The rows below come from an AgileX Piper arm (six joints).
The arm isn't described. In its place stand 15 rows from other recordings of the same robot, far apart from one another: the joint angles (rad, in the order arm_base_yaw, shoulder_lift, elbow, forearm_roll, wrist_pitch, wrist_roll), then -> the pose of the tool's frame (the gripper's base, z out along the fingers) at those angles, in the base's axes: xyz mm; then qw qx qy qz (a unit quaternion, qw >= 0).
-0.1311, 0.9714, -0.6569, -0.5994, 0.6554, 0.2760 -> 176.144, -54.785, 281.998, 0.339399, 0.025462, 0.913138, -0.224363
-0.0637, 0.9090, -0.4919, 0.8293, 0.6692, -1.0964 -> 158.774, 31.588, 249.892, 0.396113, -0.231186, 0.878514, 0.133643
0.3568, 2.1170, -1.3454, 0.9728, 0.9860, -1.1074 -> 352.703, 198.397, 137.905, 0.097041, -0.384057, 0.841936, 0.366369
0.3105, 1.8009, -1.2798, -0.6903, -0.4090, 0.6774 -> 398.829, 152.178, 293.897, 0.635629, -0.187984, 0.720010, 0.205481
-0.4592, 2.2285, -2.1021, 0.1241, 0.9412, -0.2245 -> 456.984, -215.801, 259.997, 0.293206, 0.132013, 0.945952, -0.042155
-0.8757, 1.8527, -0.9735, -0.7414, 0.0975, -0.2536 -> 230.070, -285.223, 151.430, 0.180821, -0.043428, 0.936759, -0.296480
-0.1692, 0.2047, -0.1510, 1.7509, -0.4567, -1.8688 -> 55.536, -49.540, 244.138, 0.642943, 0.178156, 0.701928, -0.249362
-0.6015, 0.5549, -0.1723, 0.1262, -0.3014, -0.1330 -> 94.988, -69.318, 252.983, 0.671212, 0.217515, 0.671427, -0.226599
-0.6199, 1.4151, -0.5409, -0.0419, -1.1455, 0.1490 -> 223.501, -155.260, 277.782, 0.799878, 0.194518, 0.535732, -0.188016
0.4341, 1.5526, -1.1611, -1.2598, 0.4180, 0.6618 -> 337.088, 117.508, 316.199, 0.512904, -0.305988, 0.776234, -0.201893
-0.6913, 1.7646, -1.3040, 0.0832, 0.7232, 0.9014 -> 292.407, -235.478, 240.913, 0.229815, 0.710882, 0.662126, 0.058496
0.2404, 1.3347, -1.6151, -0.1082, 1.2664, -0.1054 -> 248.982, 51.383, 446.489, 0.332127, -0.160499, 0.928938, -0.031717
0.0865, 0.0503, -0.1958, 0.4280, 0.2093, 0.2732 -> 48.538, 12.086, 258.772, 0.655643, 0.176755, 0.669282, 0.301581
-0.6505, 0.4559, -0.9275, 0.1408, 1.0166, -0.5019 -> 42.879, -18.985, 394.016, 0.480159, 0.062713, 0.844681, -0.228098
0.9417, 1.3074, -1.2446, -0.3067, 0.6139, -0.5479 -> 183.130, 224.748, 385.667, 0.483365, -0.641329, 0.594333, -0.042710
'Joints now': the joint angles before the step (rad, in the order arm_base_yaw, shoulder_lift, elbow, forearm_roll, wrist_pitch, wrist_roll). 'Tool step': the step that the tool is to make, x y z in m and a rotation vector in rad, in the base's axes. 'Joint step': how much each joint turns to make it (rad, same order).
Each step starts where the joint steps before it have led.
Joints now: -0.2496 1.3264 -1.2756 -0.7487 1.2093 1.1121
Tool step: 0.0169 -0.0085 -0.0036 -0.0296 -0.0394 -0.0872
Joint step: -0.0001 0.0709 -0.0400 -0.0640 0.0068 0.1231
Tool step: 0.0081 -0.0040 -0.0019 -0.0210 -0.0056 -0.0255
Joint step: 0.0001 0.0334 -0.0189 -0.0321 0.0019 0.0382
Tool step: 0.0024 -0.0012 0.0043 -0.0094 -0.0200 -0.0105
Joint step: 0.0000 0.0083 -0.0216 -0.0090 0.0024 0.0140
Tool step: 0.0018 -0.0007 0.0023 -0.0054 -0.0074 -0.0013
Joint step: 0.0000 0.0060 -0.0132 -0.0041 0.0001 0.0019
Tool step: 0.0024 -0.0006 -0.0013 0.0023 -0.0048 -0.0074
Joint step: 0.0002 0.0092 -0.0045 -0.0009 0.0001 0.0124
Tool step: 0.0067 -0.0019 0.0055 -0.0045 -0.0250 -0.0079
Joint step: -0.0001 0.0232 -0.0432 -0.0016 0.0024 0.0097
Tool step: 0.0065 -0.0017 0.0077 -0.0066 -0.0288 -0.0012
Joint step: -0.0002 0.0214 -0.0498 0.0001 0.0001 0.0017
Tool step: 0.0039 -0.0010 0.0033 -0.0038 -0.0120 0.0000
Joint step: 0.0001 0.0134 -0.0258 -0.0008 0.0000 0.0002
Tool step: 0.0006 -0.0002 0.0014 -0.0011 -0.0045 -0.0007
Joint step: -0.0001 0.0022 -0.0074 0.0000 0.0008 0.0000
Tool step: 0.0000 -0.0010 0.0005 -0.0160 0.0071 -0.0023
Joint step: 0.0001 0.0017 0.0003 -0.0174 0.0015 0.0000
